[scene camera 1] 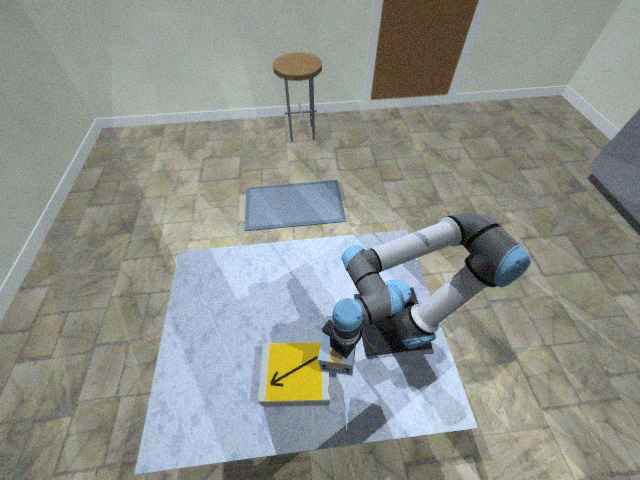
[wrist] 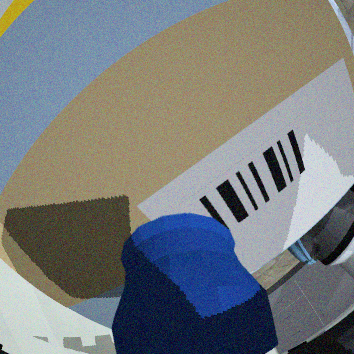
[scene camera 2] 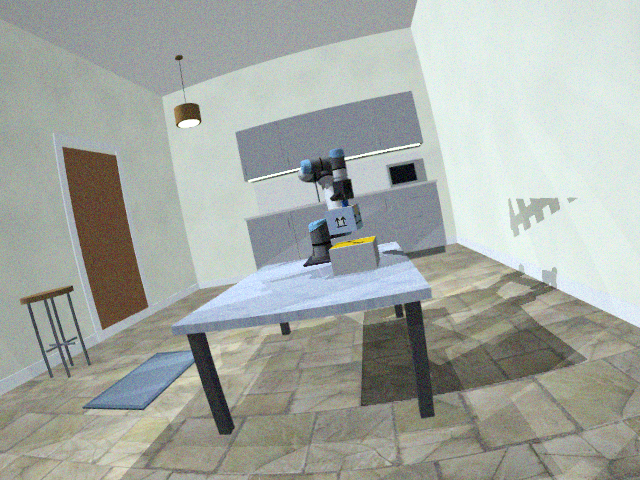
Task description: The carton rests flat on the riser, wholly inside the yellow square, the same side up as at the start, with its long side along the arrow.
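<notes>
The carton [scene camera 1: 336, 365] [scene camera 2: 341, 220] [wrist: 150, 110] has light blue sides, a tan top and a white barcode label. It hangs from my blue suction cup [scene camera 2: 344, 203] [wrist: 185, 240], which sits on its top; the wrist hides the cup in scene camera 1. The printed arrows on its side point up, and it looks about level. The grey riser [scene camera 1: 264, 372] [scene camera 2: 355, 259] bears the yellow square [scene camera 1: 289, 361] [scene camera 2: 369, 239] with a black arrow running to the lower left in scene camera 1. There the carton overlaps the square's right edge; in scene camera 2 it shows above and behind the riser.
The riser stands on the pale blue marbled table [scene camera 1: 206, 320] [scene camera 2: 299, 299]. The arm's base [scene camera 1: 377, 343] [scene camera 2: 316, 260] stands on the table to the right of the riser in scene camera 1. A stool [scene camera 1: 297, 66] [scene camera 2: 47, 295] and a blue floor mat [scene camera 1: 294, 205] [scene camera 2: 139, 379] are off the table.
</notes>
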